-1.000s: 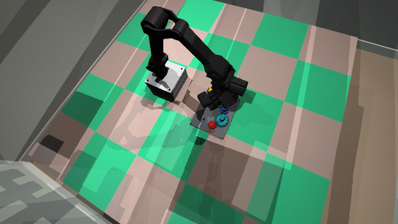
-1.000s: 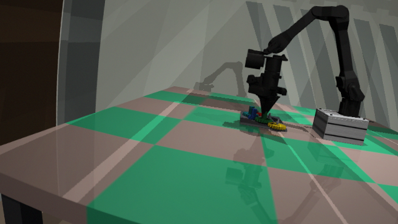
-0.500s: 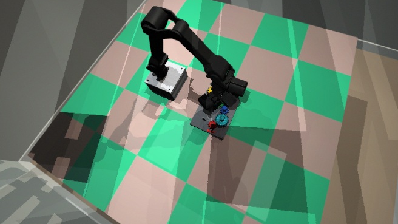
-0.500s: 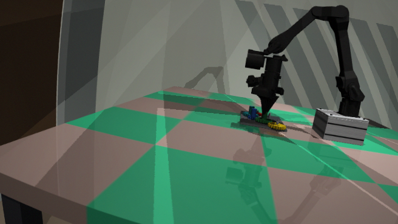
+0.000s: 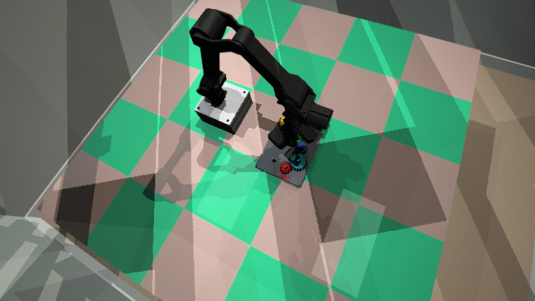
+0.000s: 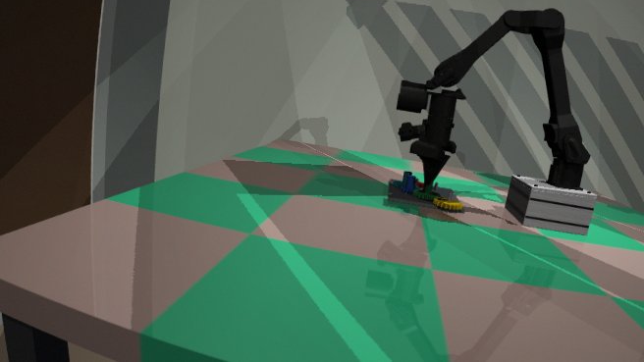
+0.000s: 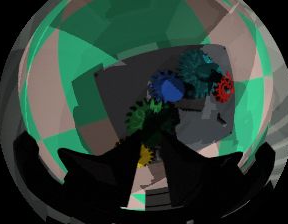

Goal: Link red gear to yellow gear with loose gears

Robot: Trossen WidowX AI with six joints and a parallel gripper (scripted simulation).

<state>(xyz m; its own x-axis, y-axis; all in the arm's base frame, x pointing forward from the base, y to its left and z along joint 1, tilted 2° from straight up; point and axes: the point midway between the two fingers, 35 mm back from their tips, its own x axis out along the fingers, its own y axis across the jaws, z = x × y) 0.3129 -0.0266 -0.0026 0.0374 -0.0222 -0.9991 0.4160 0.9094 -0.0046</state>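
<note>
Right now my gripper tip is 1 cm above the green gear. From my gripper tip the other things lie so: yellow gear (4 cm to the left, 4 cm behind, 2 cm below); then blue gear (4 cm ahead, 3 cm to the right, 2 cm below); then teal gear (8 cm to the right, 4 cm ahead, 2 cm below).
</note>
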